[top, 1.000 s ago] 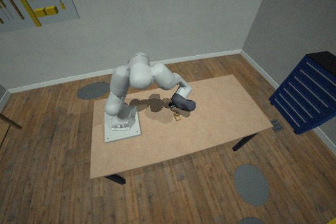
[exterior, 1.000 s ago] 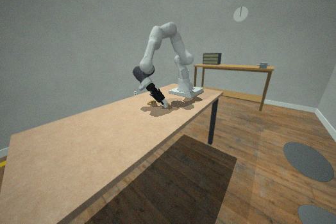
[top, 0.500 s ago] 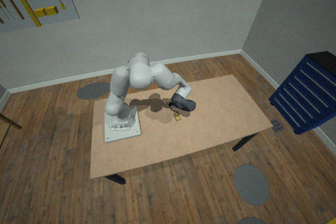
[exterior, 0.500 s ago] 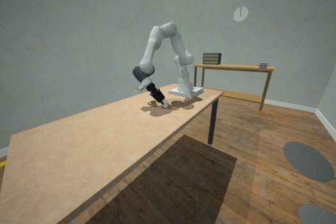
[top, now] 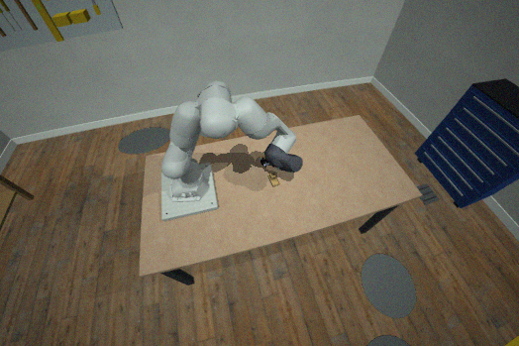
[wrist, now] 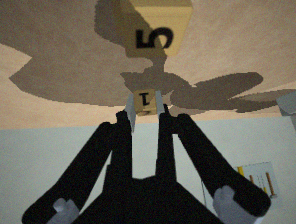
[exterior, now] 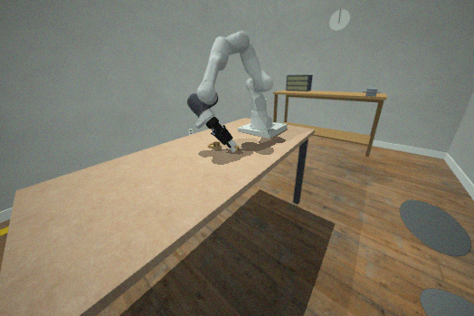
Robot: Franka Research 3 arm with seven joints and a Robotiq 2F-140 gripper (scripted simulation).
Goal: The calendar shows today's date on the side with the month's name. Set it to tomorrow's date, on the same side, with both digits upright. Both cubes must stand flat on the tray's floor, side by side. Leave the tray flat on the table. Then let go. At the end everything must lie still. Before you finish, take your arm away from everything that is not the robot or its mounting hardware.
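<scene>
Now: the wooden tray 140 mm to the right of my hand, 30 mm below it and 20 mm ahead of it. Also, from my hand: wooden digit cube: 20 mm to the left, 20 mm below, 10 mm behind.
</scene>
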